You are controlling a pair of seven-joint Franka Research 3 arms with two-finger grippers.
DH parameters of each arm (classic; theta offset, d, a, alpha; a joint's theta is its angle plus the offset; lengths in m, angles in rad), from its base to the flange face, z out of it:
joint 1: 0 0.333 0 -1.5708
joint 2: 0 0 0 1.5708
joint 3: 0 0.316 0.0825 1.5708
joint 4: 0 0 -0.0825 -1.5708
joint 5: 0 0.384 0 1.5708
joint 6: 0 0 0.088 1.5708
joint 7: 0 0.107 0 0
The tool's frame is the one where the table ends.
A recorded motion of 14 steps. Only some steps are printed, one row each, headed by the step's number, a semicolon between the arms.
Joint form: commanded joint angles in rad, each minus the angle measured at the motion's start. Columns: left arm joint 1, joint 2, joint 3, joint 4, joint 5, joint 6, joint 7; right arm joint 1, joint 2, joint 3, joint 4, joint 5, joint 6, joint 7.
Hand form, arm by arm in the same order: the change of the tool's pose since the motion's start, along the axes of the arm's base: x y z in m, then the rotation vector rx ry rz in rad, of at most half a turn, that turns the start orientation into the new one. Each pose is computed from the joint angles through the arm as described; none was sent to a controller.
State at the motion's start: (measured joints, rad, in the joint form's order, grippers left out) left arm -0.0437 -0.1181 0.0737 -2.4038 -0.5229 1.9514 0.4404; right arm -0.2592 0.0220 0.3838 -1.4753 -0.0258 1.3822 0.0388
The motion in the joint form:
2: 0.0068 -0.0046 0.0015 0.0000 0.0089 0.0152 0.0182; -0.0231 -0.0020 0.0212 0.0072 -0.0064 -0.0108 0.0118
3: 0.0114 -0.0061 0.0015 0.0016 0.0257 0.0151 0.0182; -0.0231 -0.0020 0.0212 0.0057 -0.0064 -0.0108 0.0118
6: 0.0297 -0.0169 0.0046 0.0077 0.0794 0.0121 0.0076; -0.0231 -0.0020 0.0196 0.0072 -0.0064 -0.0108 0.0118
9: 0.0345 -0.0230 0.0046 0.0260 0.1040 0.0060 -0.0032; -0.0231 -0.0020 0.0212 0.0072 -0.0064 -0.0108 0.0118
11: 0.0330 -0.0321 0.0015 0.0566 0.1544 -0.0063 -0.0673; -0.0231 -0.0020 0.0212 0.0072 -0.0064 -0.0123 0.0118
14: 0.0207 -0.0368 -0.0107 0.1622 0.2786 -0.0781 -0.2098; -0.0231 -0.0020 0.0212 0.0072 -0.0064 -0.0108 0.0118
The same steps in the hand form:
2: 0.0017 0.0052 0.0024 0.0077 -0.0260 -0.0072; -0.0016 -0.0020 0.0035 -0.0082 0.0003 -0.0144
3: 0.0018 0.0082 0.0033 0.0203 -0.0286 -0.0137; -0.0016 -0.0020 0.0029 -0.0084 0.0018 -0.0144
6: 0.0021 0.0207 0.0092 0.0623 -0.0361 -0.0192; -0.0015 -0.0028 0.0035 -0.0082 0.0004 -0.0160
9: 0.0062 0.0243 0.0186 0.0828 -0.0495 -0.0220; -0.0016 -0.0020 0.0035 -0.0082 0.0003 -0.0144
11: 0.0122 0.0253 0.0338 0.1348 -0.0499 -0.0038; -0.0018 -0.0020 0.0034 -0.0084 0.0018 -0.0144
14: 0.0289 0.0211 0.0750 0.2588 -0.0426 0.0166; -0.0016 -0.0020 0.0035 -0.0082 0.0003 -0.0144

